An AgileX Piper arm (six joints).
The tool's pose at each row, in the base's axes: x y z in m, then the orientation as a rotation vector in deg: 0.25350, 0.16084, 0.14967, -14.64, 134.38, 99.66; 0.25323, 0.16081, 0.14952, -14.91, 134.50, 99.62; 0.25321, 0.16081, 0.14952, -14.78, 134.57, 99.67; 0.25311, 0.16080, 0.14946, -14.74, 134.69, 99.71; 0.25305, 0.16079, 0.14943, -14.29, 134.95, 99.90; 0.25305, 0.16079, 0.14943, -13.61, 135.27, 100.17; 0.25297, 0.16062, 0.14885, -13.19, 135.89, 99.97; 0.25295, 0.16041, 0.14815, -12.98, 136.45, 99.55; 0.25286, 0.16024, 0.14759, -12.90, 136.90, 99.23; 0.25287, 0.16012, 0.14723, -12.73, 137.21, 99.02; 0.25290, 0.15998, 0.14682, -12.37, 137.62, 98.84; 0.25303, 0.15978, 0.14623, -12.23, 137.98, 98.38; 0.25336, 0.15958, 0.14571, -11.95, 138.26, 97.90
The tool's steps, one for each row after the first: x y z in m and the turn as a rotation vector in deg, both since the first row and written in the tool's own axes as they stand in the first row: 0.00030, -0.00008, 0.00000, 0.04, 0.19, -0.09; 0.00032, -0.00007, -0.00001, 0.05, 0.20, 0.03; 0.00043, -0.00010, 0.00000, 0.07, 0.27, 0.13; 0.00050, -0.00012, -0.00001, 0.08, 0.31, 0.55; 0.00050, -0.00012, -0.00001, 0.08, 0.31, 1.15; 0.00073, -0.00068, -0.00001, 0.43, 0.46, 1.59; 0.00095, -0.00138, -0.00002, 0.88, 0.58, 1.81; 0.00119, -0.00192, -0.00003, 1.22, 0.72, 1.95; 0.00127, -0.00229, -0.00004, 1.46, 0.78, 2.10; 0.00136, -0.00272, -0.00006, 1.73, 0.82, 2.42; 0.00139, -0.00335, -0.00008, 2.12, 0.83, 2.49; 0.00122, -0.00397, -0.00010, 2.52, 0.72, 2.58
